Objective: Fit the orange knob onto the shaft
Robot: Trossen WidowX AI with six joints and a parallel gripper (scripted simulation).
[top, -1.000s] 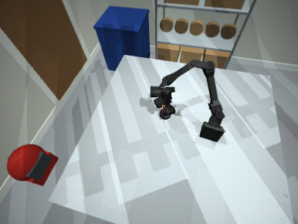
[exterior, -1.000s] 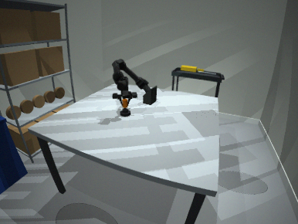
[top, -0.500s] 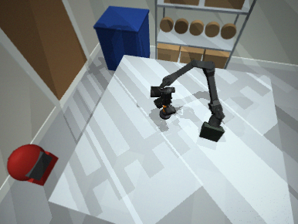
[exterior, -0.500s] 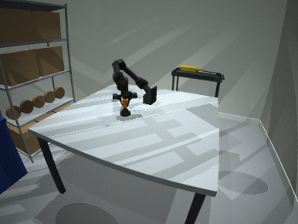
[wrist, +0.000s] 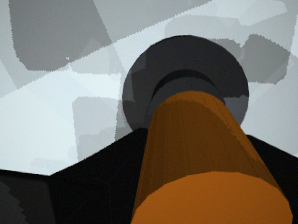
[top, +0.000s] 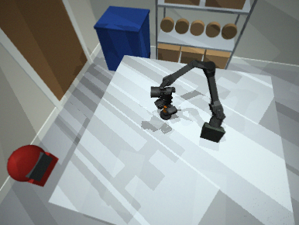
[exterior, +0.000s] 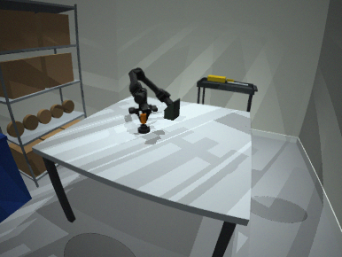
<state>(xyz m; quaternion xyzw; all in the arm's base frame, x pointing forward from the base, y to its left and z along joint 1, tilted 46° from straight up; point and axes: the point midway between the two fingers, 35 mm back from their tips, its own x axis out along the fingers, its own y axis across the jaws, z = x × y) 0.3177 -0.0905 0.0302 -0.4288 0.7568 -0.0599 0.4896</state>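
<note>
Right now my gripper tip is 2 cm below the orange knob. Also, from my gripper tip: dark round pedestal: 4 cm below.
</note>
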